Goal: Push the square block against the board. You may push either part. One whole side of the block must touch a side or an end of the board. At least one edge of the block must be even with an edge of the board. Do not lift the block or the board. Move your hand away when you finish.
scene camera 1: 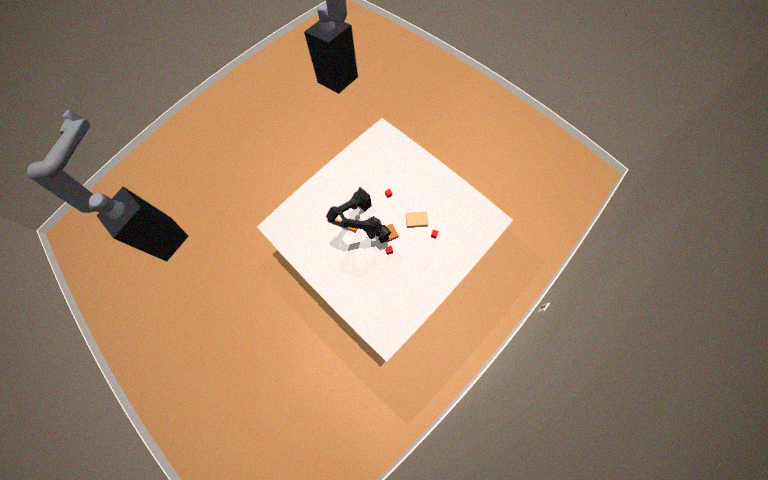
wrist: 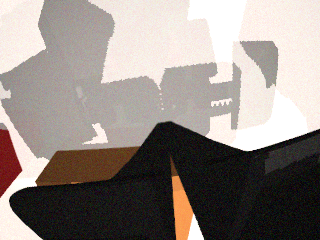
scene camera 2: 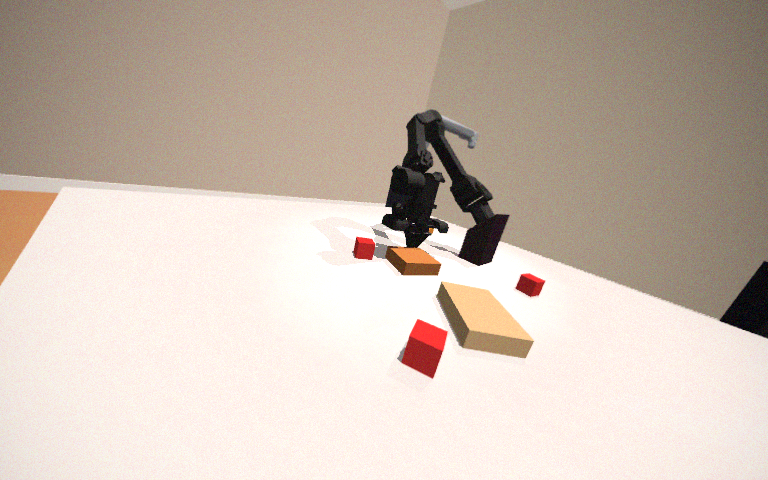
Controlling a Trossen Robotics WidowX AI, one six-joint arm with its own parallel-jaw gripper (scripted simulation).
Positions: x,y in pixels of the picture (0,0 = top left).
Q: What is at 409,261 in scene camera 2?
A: An orange square block.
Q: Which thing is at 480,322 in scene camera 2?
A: A tan board.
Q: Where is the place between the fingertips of my gripper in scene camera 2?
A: At 409,254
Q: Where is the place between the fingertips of my gripper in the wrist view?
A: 164,128
